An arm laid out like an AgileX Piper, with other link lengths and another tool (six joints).
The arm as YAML. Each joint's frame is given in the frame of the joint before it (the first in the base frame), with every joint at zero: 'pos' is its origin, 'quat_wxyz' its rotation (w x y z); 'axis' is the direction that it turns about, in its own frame. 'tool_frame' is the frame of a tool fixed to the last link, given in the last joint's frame.
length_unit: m
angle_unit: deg
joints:
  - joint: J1
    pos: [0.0, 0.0, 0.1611]
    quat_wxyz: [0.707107, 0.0, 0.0, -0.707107]
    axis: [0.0, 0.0, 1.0]
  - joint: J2
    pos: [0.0, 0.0, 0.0]
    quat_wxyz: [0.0, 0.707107, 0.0, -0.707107]
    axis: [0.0, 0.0, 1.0]
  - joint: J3
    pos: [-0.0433, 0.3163, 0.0]
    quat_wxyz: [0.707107, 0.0, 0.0, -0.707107]
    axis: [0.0, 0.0, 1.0]
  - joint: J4
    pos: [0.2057, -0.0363, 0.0]
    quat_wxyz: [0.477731, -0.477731, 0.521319, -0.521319]
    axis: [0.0, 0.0, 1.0]
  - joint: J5
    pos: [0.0, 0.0, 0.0]
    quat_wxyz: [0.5, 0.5, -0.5, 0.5]
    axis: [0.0, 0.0, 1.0]
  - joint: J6
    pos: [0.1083, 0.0, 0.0]
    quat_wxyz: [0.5, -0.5, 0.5, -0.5]
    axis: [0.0, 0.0, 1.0]
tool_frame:
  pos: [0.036, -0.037, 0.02]
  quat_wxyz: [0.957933, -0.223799, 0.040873, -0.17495]
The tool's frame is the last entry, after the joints.
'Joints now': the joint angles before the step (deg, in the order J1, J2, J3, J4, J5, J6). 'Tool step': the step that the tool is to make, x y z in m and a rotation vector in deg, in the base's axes. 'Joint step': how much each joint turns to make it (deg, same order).
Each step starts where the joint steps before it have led.
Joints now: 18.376, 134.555, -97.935, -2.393, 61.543, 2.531
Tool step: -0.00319, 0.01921, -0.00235, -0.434, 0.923, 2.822
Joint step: 2.327, 1.483, -2.951, -0.094, 2.465, -0.538
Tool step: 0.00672, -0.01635, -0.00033, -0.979, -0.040, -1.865
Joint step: -1.875, 0.064, -0.242, -1.024, 0.495, 0.482
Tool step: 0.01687, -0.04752, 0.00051, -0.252, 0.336, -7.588
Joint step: -5.954, 0.001, -0.233, 0.002, 0.714, 1.603
